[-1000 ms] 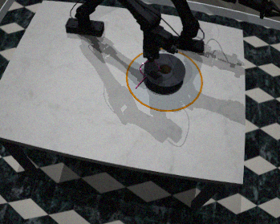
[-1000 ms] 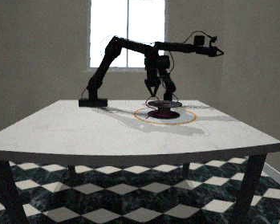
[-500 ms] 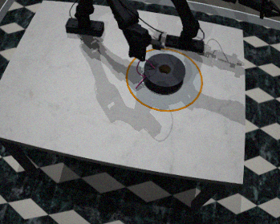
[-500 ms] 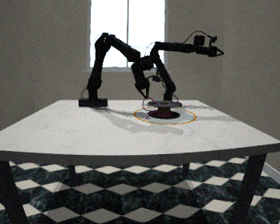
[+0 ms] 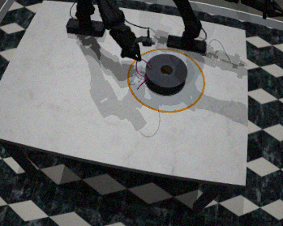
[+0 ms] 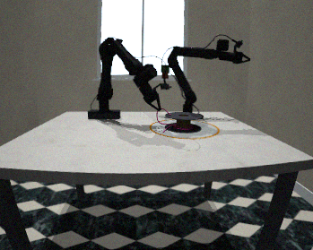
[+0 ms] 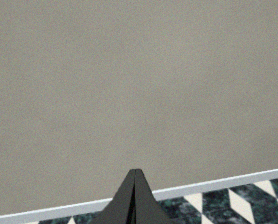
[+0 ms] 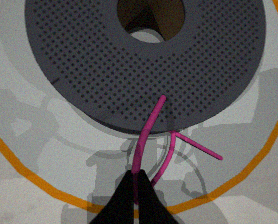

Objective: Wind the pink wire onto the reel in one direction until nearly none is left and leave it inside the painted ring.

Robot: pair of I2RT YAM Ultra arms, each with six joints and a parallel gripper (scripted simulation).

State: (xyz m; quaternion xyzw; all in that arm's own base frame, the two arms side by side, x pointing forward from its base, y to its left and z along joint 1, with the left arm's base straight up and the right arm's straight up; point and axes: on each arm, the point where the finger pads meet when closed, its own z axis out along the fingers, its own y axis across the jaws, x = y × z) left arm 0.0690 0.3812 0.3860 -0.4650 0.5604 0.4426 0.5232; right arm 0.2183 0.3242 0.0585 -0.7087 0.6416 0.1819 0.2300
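Now: the dark reel 130 mm to the left of my right hand, 60 mm below it and 10 mm ahead of it. Round my right hand: orange painted ring: 130 mm to the left, 90 mm below, 10 mm ahead.
My left hand is 16 cm short of the dark reel, 46 cm to the left of it and 36 cm above it. The rest, counted from my left hand: orange painted ring (16 cm ahead, 46 cm to the right, 40 cm below).
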